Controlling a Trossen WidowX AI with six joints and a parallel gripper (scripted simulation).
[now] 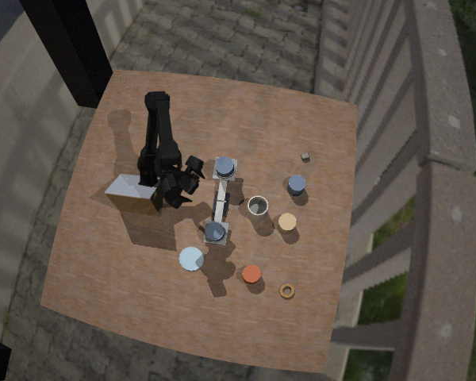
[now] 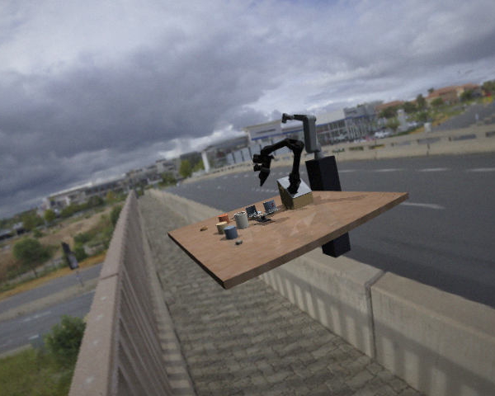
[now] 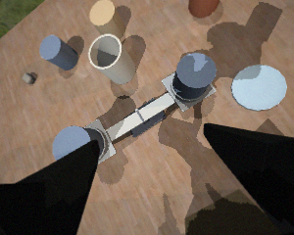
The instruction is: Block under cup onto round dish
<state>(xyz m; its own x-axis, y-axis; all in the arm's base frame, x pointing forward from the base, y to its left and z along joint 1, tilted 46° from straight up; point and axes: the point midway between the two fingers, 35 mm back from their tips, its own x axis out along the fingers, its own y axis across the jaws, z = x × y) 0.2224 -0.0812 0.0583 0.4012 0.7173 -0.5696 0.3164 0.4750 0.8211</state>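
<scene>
My gripper tip is 19 cm above the pale green block, 9 cm to the left of it and 8 cm short of it. Also, from my gripper tip: cream cup: 22 cm ahead, 19 cm below, 4 cm to the left; round pale-blue dish: 22 cm to the right, 22 cm below, 1 cm ahead; orange cylinder: 27 cm ahead, 22 cm to the right, 19 cm below.
</scene>
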